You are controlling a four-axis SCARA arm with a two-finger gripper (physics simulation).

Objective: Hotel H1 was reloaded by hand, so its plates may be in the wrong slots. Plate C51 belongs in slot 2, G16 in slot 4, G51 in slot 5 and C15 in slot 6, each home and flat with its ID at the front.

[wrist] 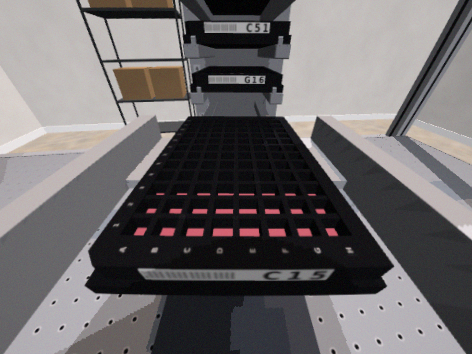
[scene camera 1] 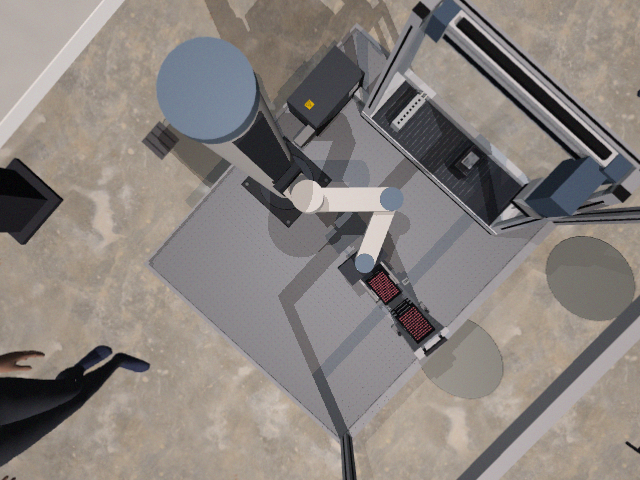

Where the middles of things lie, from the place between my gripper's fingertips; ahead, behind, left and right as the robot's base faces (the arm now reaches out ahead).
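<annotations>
Counting from my hand, the plate G16 (wrist: pixel 251 79) is 13 cm ahead of it, 2 cm to the right of it and 2 cm above it. The plate G51 (scene camera 1: pixel 414 322) is also 13 cm ahead of my hand, 2 cm to the right of it and 9 cm above it. The hotel H1 (wrist: pixel 223 57) is 21 cm ahead of my hand, 3 cm to the right of it and 3 cm below it, and the dark box (scene camera 1: pixel 328 85) is 75 cm behind my hand, 45 cm to the left of it and 13 cm below it.
</annotations>
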